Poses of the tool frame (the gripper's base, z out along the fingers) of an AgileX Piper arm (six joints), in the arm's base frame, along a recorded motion.
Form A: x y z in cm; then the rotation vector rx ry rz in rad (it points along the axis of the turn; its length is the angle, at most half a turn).
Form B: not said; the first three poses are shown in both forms.
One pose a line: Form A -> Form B
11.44, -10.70, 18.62, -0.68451, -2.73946, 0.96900 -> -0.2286, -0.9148, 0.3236, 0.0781, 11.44, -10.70, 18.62
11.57, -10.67, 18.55, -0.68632, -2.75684, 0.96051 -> -0.2283, -0.9169, 0.3195, 0.0713, 11.57, -10.67, 18.55
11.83, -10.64, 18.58, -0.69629, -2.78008, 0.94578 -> -0.2303, -0.9194, 0.3128, 0.0618, 11.83, -10.64, 18.58
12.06, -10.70, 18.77, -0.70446, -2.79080, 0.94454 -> -0.2322, -0.9198, 0.3113, 0.0561, 12.06, -10.70, 18.77
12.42, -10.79, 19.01, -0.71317, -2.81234, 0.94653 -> -0.2334, -0.9206, 0.3098, 0.0449, 12.42, -10.79, 19.01
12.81, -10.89, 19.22, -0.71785, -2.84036, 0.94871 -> -0.2330, -0.9219, 0.3079, 0.0311, 12.81, -10.89, 19.22
